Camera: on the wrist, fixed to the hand. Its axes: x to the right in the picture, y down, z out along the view.
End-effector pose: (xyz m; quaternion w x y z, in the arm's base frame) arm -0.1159 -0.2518 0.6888 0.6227 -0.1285 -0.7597 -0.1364
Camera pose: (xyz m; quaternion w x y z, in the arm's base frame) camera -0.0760 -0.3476 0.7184 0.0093 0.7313 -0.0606 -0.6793
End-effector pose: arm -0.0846 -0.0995 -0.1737 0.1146 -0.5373 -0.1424 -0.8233
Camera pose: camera -0.1828 -0.0595 -0.1939 0.8105 -0.2360 0.4764 0.2458
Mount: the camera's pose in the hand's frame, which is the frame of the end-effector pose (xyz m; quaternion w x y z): 0.0190 -0.0731 -0.0771 0.0505 -0.0512 0.1564 -0.9851
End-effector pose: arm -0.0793 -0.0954 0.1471 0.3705 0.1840 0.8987 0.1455
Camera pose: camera -0.1636 -0.1618 0.1590 0.0309 -0.9177 0.2771 -0.2828
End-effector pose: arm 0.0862 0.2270 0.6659 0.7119 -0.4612 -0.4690 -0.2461
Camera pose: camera 0.0713 0.1270 0.7036 0.1567 -0.4407 0.3541 0.8098
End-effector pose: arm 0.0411 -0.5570 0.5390 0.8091 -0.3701 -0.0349 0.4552
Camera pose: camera 0.1345 -0.6090 0.5240 0.4758 -0.0969 -0.2631 -0.8337
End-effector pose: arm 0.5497 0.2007 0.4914 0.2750 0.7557 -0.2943 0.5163
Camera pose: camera 0.5609 0.3025 0.5255 0.6072 0.2333 0.7462 -0.1417
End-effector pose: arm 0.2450 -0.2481 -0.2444 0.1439 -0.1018 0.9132 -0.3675
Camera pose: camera 0.2070 -0.2560 -0.1437 0.5028 0.8546 0.0128 0.1295
